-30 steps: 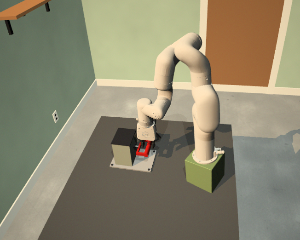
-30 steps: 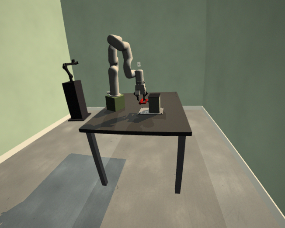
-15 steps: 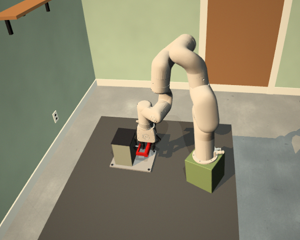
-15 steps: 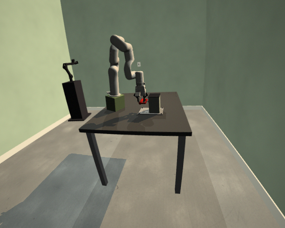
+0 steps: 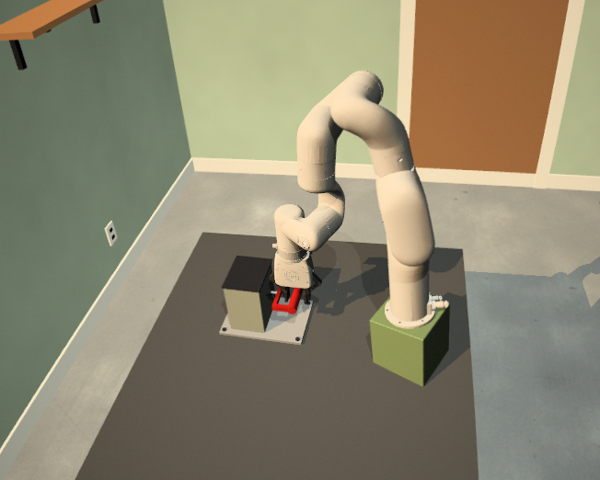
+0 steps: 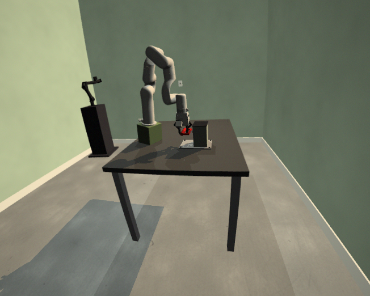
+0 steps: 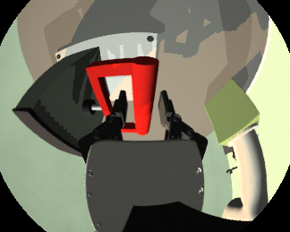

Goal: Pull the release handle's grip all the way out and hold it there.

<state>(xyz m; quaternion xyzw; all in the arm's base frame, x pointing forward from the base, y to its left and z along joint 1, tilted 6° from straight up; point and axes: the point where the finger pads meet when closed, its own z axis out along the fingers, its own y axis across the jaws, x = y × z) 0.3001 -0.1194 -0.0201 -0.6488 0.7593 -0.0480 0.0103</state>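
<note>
The grey baseplate is 100 mm below my hand, 90 mm ahead of it and 20 mm to the right of it.
</note>
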